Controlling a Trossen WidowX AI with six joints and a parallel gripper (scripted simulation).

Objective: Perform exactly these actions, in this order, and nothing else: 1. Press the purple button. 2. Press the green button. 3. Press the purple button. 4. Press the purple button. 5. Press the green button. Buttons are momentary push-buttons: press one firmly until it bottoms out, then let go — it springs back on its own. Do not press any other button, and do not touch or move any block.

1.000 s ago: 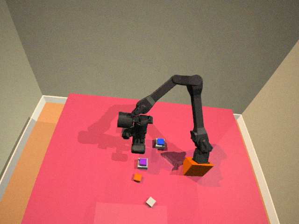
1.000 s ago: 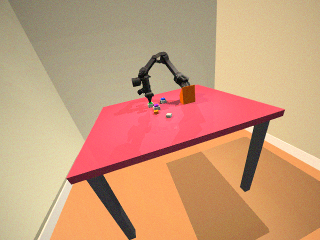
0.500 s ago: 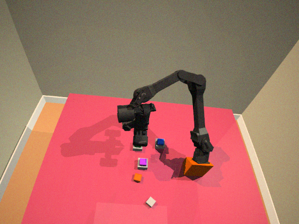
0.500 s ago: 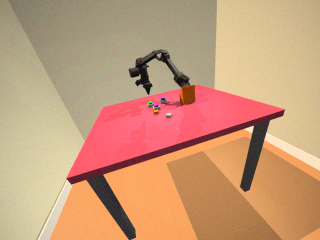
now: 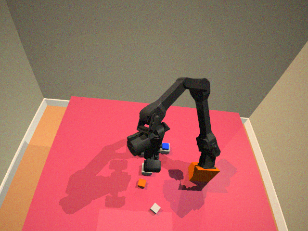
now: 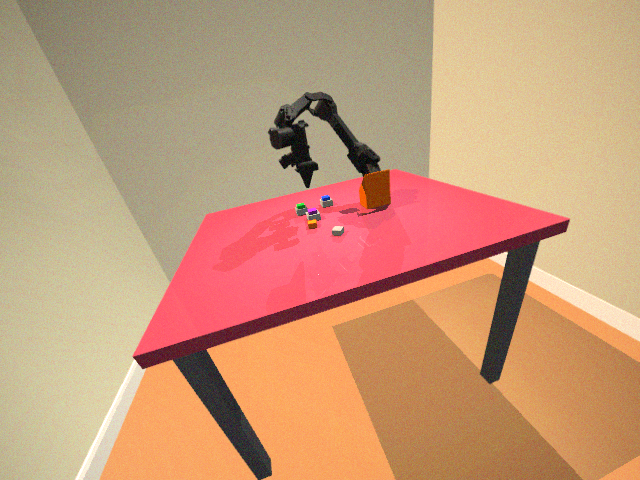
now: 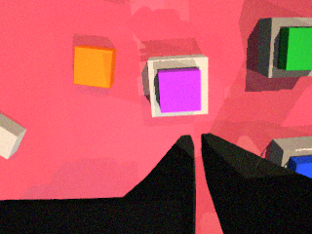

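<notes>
Now: gripper tip 9 cm above the purple button. Also, from my gripper tip: orange block (3 cm ahead, 7 cm to the left, 12 cm below); then green button (2 cm ahead, 10 cm to the right, 9 cm below); then blue button (10 cm behind, 11 cm to the right, 9 cm below).
</notes>
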